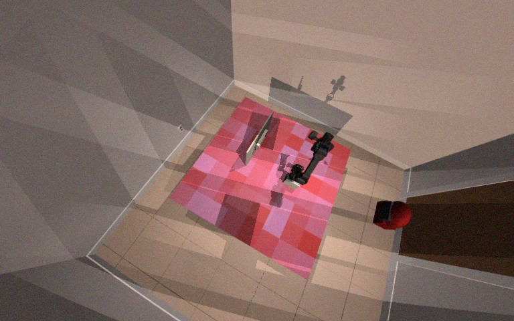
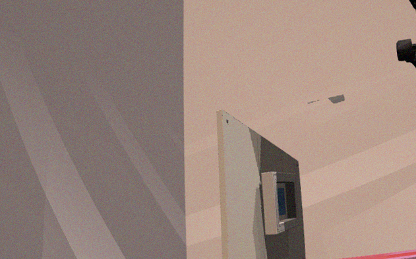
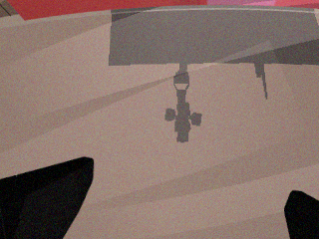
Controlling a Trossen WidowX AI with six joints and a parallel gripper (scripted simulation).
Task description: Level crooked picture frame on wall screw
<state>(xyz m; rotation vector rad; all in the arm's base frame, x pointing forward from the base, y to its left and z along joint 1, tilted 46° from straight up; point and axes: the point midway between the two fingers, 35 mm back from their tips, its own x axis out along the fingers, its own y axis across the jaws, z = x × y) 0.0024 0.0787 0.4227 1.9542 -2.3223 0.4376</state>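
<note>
Now: the picture frame 44 cm ahead of my gripper tip, 26 cm below it and 6 cm to the left of it. Round my gripper tip: wall panel: 45 cm ahead, 27 cm below, 6 cm to the left.
</note>
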